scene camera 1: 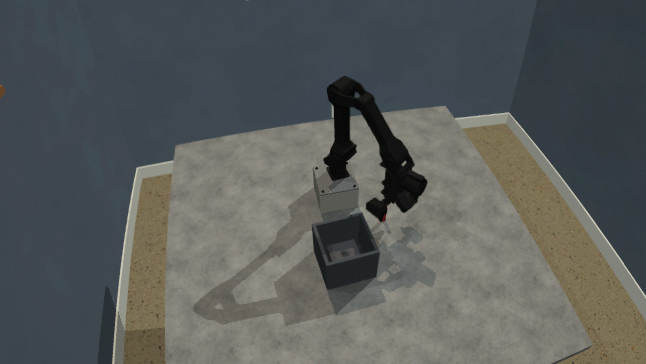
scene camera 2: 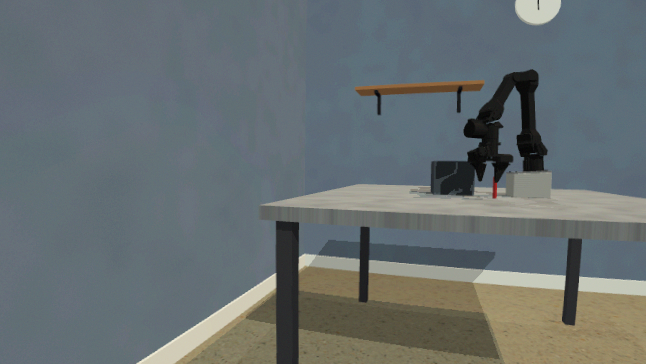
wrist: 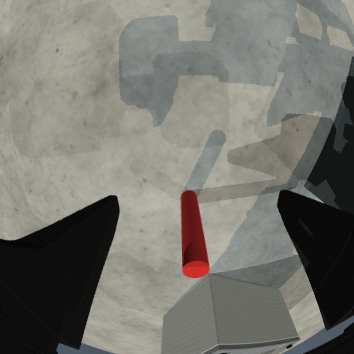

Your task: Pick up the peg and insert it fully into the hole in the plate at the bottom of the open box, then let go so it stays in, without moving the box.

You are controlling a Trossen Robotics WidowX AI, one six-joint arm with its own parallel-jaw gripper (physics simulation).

Note:
In view: my gripper (scene camera 2: 487, 182), a dark grey box (scene camera 1: 350, 270) and a red peg (wrist: 195, 263).
The dark grey box also shows in scene camera 2 (scene camera 2: 447, 177). My gripper is seen too in scene camera 1 (scene camera 1: 390, 214) and in the wrist view (wrist: 201, 201).

